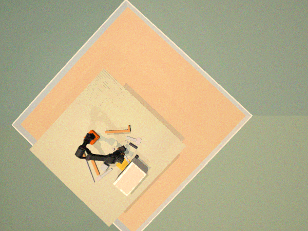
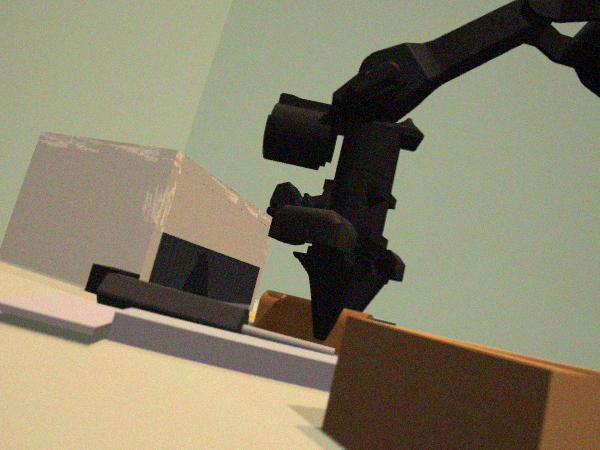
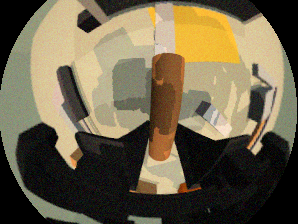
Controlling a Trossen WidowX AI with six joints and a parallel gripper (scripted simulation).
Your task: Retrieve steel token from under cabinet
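My gripper tip is 14 cm to the right of the dark screwdriver and 1 cm short of it. The rest, counted from my gripper tip: token 31 cm ahead, 6 cm to the right; orange stick 34 cm to the right, 7 cm behind.
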